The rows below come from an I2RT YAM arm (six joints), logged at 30 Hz.
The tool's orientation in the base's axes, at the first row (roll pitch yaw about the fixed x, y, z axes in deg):
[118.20, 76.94, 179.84]
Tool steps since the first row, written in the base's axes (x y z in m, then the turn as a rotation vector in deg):
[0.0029, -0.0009, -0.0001, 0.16, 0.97, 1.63]
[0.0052, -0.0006, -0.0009, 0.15, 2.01, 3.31]
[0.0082, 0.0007, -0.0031, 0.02, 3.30, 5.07]
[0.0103, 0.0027, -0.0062, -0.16, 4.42, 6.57]
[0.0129, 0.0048, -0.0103, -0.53, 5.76, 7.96]
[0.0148, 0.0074, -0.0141, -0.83, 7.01, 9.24]
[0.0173, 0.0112, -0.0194, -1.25, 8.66, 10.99]
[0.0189, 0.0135, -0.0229, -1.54, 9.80, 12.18]
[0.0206, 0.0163, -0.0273, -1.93, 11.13, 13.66]
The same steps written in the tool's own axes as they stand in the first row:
[-0.0006, -0.0029, 0.0006, -1.62, 0.65, 0.75]
[-0.0003, -0.0049, 0.0020, -3.26, 1.49, 1.48]
[0.0012, -0.0073, 0.0047, -4.94, 2.56, 2.37]
[0.0037, -0.0088, 0.0078, -6.36, 3.54, 3.11]
[0.0071, -0.0108, 0.0113, -7.63, 4.78, 3.97]
[0.0104, -0.0120, 0.0149, -8.81, 5.88, 4.80]
[0.0150, -0.0134, 0.0199, -10.42, 7.37, 5.87]
[0.0180, -0.0143, 0.0231, -11.51, 8.40, 6.61]
[0.0219, -0.0154, 0.0268, -12.86, 9.66, 7.44]

